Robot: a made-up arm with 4 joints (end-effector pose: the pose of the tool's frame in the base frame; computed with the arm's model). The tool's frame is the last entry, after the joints. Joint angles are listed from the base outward.
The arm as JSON. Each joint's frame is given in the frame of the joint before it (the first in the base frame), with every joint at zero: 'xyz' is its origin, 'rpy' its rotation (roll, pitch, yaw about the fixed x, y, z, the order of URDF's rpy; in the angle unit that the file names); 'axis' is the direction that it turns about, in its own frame. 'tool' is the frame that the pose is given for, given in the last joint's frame.
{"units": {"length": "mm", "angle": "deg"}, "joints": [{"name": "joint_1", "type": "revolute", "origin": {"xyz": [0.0, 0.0, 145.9], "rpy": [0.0, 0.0, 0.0]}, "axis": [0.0, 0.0, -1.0]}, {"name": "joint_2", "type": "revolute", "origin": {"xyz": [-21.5, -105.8, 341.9], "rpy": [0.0, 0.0, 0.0]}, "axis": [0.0, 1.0, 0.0]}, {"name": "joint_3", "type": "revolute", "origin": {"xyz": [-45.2, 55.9, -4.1], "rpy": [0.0, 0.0, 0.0]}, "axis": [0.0, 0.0, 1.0]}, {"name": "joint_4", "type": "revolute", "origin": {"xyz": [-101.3, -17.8, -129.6], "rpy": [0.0, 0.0, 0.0]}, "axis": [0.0, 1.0, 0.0]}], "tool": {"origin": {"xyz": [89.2, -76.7, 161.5], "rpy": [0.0, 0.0, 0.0]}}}
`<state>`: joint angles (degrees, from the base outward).
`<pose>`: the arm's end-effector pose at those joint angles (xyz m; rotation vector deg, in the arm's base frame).
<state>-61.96 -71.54 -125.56 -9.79</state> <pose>-0.0767 -0.0625 0.4074 69.78 -2.65 -60.95</pose>
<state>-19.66 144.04 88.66 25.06</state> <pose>-0.0712 -0.0299 0.4786 84.55 144.21 64.75</pose>
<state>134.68 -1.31 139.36 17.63</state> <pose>0.0515 -0.0091 0.4808 -1.61 18.58 4.51</pose>
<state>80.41 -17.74 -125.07 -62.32</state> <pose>0.1625 0.0613 0.5053 69.60 1.44 132.67</pose>
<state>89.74 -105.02 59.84 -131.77</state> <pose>-0.3397 -0.1760 0.4319 -79.58 -108.47 110.73</pose>
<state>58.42 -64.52 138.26 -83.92</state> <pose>-0.0773 -0.1559 0.6618 -4.08 -51.35 103.31</pose>
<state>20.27 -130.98 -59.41 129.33</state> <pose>0.2599 -0.1702 0.5797 43.77 -9.33 19.10</pose>
